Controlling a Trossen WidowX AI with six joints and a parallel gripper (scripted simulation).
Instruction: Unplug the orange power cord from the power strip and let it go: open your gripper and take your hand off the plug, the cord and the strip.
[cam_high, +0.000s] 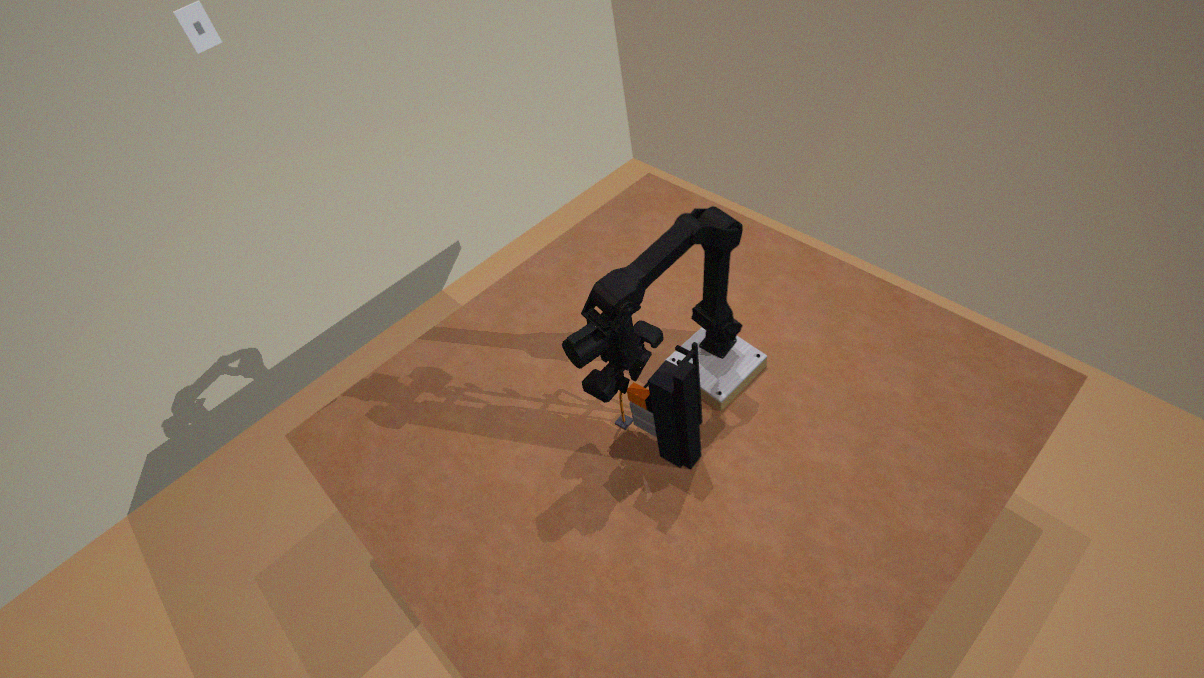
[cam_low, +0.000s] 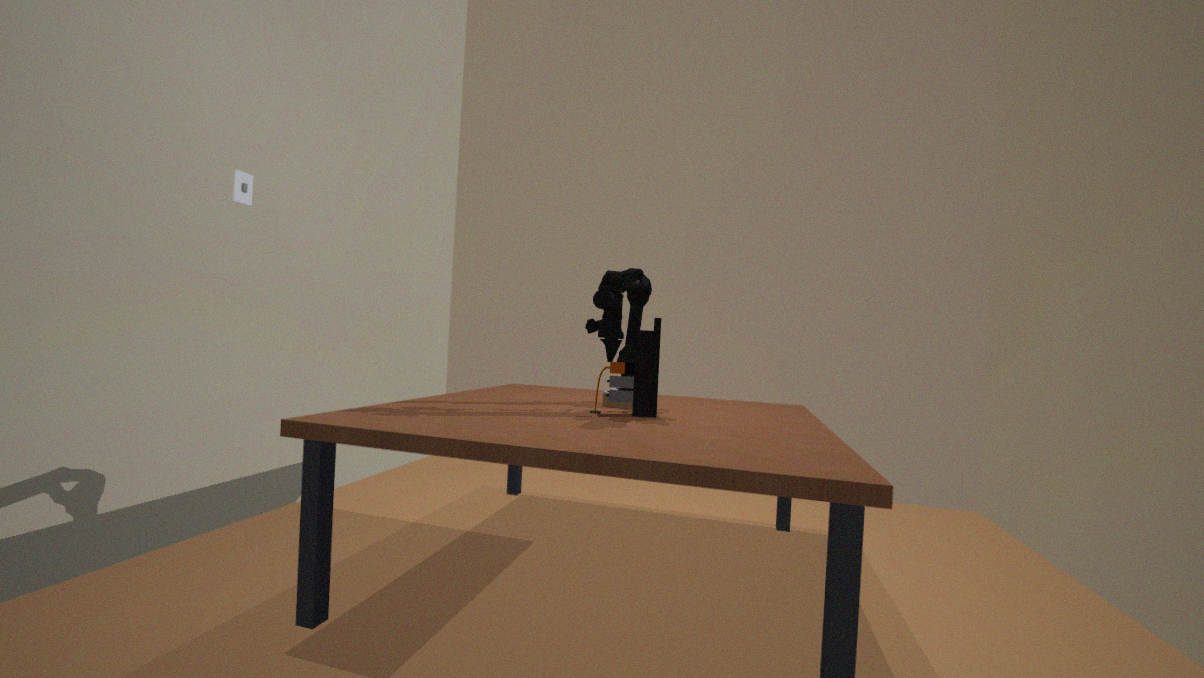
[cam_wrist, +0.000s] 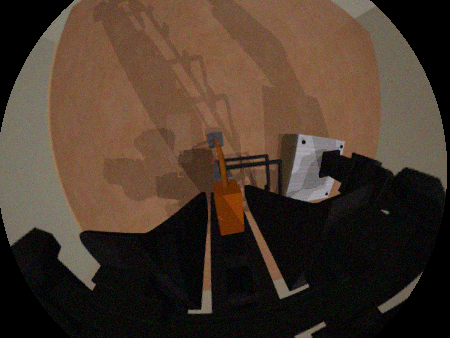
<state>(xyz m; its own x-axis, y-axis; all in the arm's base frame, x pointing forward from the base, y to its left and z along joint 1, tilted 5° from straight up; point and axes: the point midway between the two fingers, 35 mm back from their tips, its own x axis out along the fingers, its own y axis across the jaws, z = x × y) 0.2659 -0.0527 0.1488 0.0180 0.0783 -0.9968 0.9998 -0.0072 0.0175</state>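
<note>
The orange plug is 1 cm behind my gripper tip, 4 cm to the left of it and 1 cm below it.
</note>
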